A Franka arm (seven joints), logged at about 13 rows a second.
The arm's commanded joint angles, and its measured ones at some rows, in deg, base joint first. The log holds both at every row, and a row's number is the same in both.
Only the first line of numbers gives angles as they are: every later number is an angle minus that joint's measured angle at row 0.
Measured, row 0:
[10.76 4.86 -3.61 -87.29 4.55 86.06 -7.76]
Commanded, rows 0 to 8:
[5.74 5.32 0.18 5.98 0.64 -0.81 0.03]
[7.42 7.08 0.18 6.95 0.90 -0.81 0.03]
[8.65 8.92 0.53 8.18 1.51 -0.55 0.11]
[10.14 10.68 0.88 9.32 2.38 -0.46 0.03]
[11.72 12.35 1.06 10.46 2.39 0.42 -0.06]
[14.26 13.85 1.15 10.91 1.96 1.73 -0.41]
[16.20 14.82 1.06 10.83 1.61 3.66 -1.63]
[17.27 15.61 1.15 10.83 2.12 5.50 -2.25]
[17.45 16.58 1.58 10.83 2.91 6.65 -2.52]
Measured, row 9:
[16.53 13.91 1.45 8.04 1.38 5.51 -0.36]
